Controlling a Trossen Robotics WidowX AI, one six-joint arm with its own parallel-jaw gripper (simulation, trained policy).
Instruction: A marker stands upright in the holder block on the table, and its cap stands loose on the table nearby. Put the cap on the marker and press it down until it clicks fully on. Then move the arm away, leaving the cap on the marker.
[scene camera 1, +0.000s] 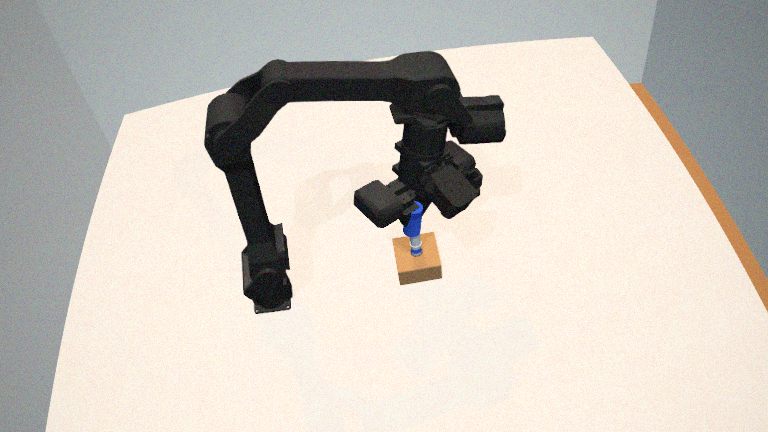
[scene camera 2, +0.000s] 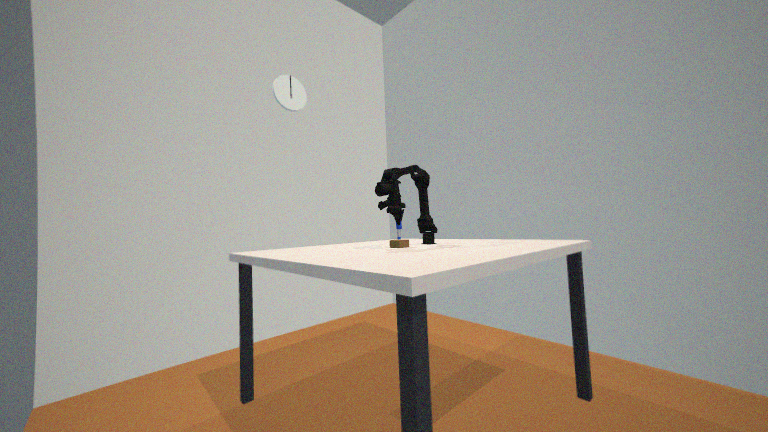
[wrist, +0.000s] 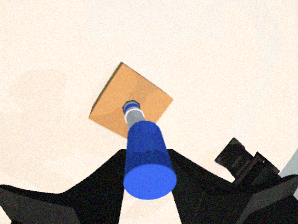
Labels:
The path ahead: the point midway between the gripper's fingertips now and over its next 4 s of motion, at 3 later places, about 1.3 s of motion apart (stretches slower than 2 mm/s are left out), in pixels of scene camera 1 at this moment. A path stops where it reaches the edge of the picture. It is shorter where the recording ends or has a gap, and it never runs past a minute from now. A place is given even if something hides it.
The gripper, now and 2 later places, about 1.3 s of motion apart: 411, 220; 413, 236; 395, 238

